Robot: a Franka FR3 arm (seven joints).
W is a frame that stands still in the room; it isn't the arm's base.
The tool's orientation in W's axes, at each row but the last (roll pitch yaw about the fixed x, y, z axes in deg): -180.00, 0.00, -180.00; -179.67, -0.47, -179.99; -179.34, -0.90, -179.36; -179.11, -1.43, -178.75; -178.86, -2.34, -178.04; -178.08, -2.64, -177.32; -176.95, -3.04, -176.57; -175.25, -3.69, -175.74; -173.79, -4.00, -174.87; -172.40, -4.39, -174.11; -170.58, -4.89, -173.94; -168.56, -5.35, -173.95
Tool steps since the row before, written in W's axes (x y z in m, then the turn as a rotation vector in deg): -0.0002, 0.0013, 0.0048, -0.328, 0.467, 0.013; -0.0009, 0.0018, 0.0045, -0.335, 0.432, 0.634; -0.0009, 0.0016, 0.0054, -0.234, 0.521, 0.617; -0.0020, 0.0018, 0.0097, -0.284, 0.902, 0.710; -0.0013, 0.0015, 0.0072, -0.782, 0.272, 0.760; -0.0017, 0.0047, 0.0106, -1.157, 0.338, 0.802; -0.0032, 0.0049, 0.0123, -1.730, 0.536, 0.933; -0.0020, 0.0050, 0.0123, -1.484, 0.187, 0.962; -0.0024, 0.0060, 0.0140, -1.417, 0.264, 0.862; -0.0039, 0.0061, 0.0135, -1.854, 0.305, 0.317; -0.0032, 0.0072, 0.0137, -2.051, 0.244, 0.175; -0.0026, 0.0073, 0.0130, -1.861, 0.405, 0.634
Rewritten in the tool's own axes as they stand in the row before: 0.0002, 0.0013, -0.0048, 0.328, 0.467, -0.013; 0.0009, 0.0018, -0.0045, 0.340, 0.428, -0.634; 0.0010, 0.0015, -0.0054, 0.238, 0.516, -0.619; 0.0022, 0.0017, -0.0097, 0.282, 0.897, -0.717; 0.0015, 0.0014, -0.0072, 0.803, 0.284, -0.734; 0.0020, 0.0044, -0.0107, 1.176, 0.366, -0.761; 0.0035, 0.0044, -0.0124, 1.742, 0.593, -0.875; 0.0024, 0.0041, -0.0126, 1.525, 0.224, -0.887; 0.0028, 0.0047, -0.0144, 1.444, 0.305, -0.801; 0.0043, 0.0047, -0.0140, 1.832, 0.466, -0.241; 0.0036, 0.0052, -0.0145, 2.021, 0.453, -0.078; 0.0030, 0.0049, -0.0140, 1.859, 0.495, -0.572
